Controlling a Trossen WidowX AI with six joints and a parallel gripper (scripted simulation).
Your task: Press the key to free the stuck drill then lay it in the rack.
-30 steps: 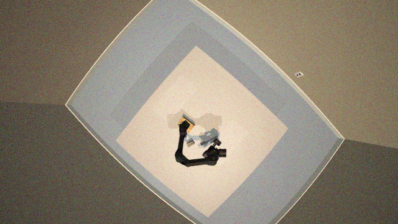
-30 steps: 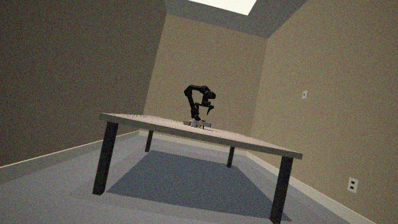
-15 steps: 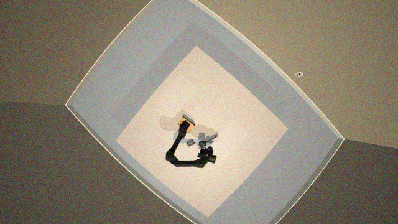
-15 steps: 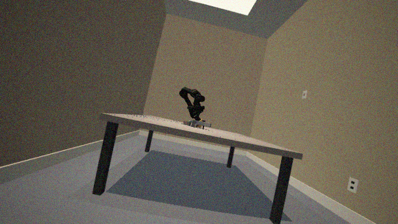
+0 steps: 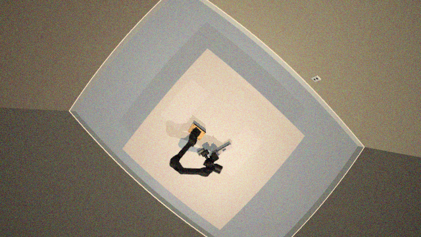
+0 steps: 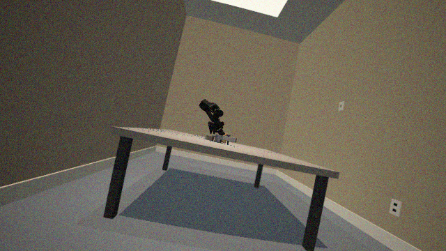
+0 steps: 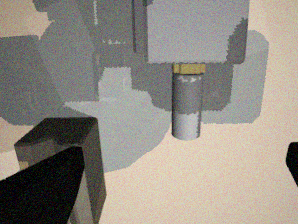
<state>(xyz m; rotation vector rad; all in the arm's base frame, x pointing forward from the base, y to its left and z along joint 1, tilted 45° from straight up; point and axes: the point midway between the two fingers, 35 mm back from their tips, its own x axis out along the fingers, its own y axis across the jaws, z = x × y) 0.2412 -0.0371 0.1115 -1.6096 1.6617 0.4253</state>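
The olive-yellow drill is 6 cm to the left of my gripper tip, 2 cm ahead of it and 1 cm below it. From my gripper tip the other things lie so: grey rack: 8 cm behind, 4 cm below, 2 cm to the right.
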